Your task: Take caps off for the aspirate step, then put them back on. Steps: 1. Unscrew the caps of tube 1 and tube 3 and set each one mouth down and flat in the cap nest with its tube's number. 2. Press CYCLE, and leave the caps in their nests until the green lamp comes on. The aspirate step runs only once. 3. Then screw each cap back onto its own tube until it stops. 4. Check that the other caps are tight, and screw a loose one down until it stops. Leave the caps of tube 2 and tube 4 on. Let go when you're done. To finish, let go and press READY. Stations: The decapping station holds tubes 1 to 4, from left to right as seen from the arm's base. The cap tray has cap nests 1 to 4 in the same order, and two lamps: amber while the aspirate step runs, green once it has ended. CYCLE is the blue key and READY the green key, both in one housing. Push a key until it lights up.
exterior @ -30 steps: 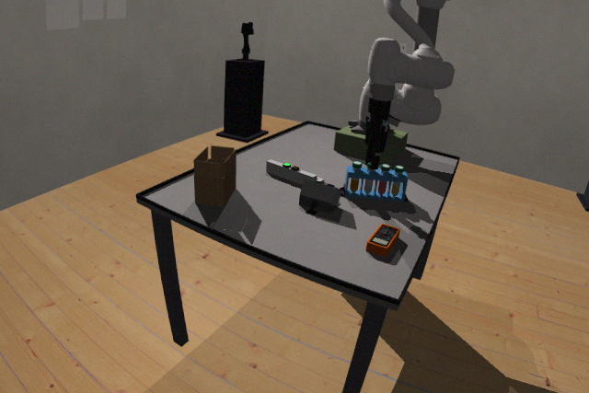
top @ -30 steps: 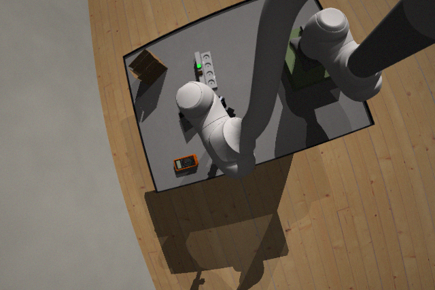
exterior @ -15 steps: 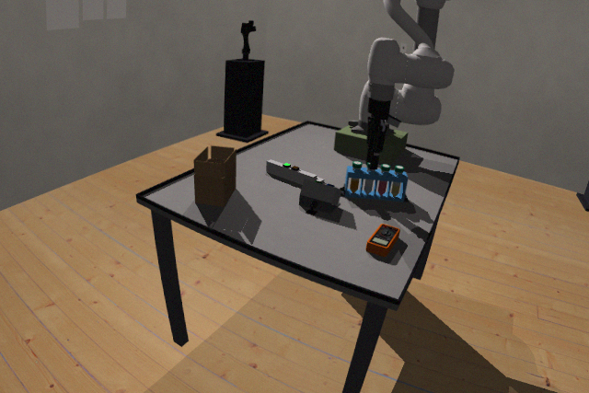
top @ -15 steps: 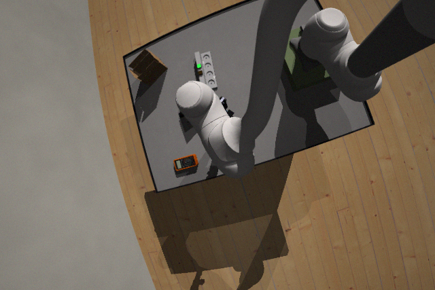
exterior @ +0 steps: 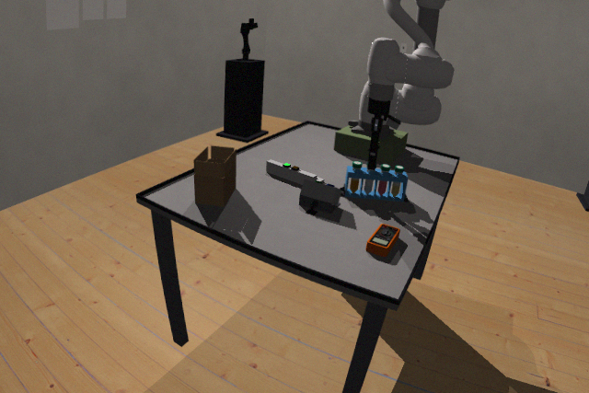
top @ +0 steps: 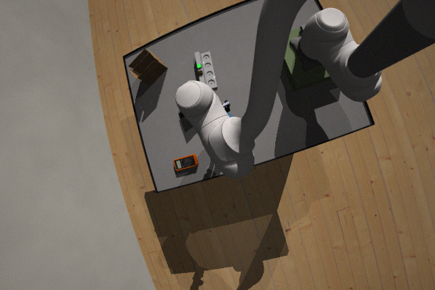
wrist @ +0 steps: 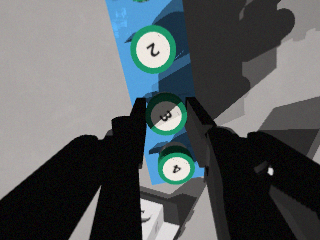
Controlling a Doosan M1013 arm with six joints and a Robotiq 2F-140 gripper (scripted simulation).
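Now: hand 50 mm to the right of the cap 2, 30 mm above it and 20 mm past it. From my hand the other things lie so: green key: 140 mm to the right, 140 mm ahead, 80 mm below; then cap 1: 100 mm to the left, 40 mm behind, 30 mm below; then blue key: 140 mm ahead, 100 mm to the right, 80 mm below.
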